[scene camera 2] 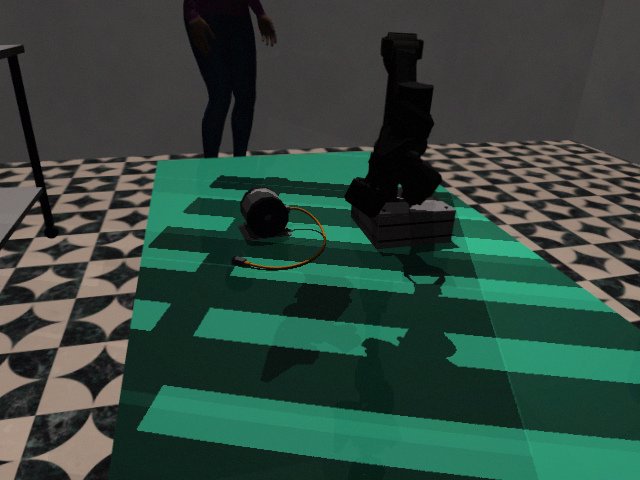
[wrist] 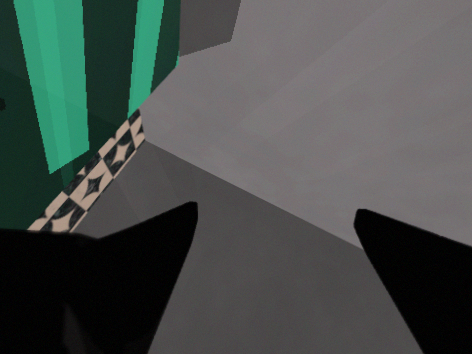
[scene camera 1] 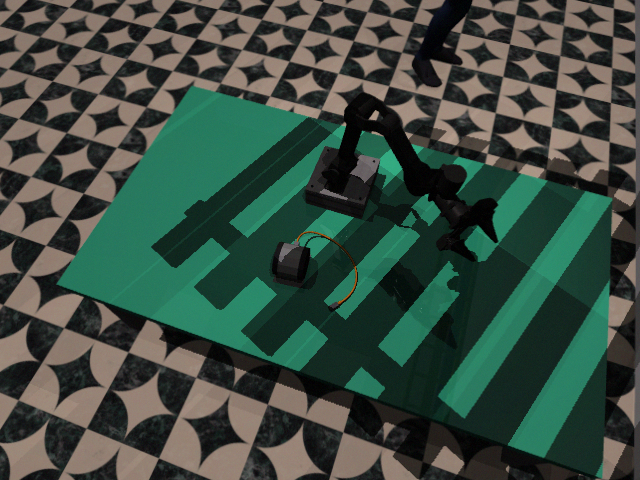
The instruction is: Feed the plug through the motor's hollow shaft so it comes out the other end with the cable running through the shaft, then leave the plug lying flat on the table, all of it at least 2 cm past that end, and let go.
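Places are measured from the arm's base along level axes (x ahead, y left, z up), in centimetres.
Pixels of known places: gripper, fingertip midpoint: (scene camera 2: 364,179) (wrist: 275,213) (scene camera 1: 485,252); arm's base, link origin: (scene camera 1: 336,183).
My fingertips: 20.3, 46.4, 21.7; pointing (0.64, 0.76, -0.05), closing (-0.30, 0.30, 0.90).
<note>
For each thing: its middle in the pictures, then the offset to it from my fingertips, as dx, dy, dz. Level surfaces: height alone.
- motor, body centre: (scene camera 2: 265,211) (scene camera 1: 291,260) +9.4, -49.6, -25.1
- small dark plug, body centre: (scene camera 2: 239,261) (scene camera 1: 333,306) +16.9, -32.8, -29.5
- green table, surface height: dz -30.2
The motor (scene camera 1: 292,261) (scene camera 2: 264,211) is a dark grey cylinder on a flat foot, its axis level. In scene camera 2 its black round end face shows, with a small mark at the centre; whether the shaft hole is open cannot be made out. An orange cable (scene camera 1: 356,271) (scene camera 2: 324,237) leaves the motor's side and curves around to a small dark plug (scene camera 1: 333,306) (scene camera 2: 238,260). The plug lies on the table, outside the motor and apart from it. My gripper (scene camera 1: 485,251) (wrist: 275,213) is open and empty, above the table and well away from motor and plug.
The arm's grey base block (scene camera 1: 336,198) (scene camera 2: 413,227) stands near the motor on the green table (scene camera 1: 129,206) (scene camera 2: 175,165), which is striped with shadows. A person (scene camera 1: 431,51) (scene camera 2: 227,77) stands beyond the table. A shelf stand's black leg (scene camera 2: 28,124) is at the far left in scene camera 2.
</note>
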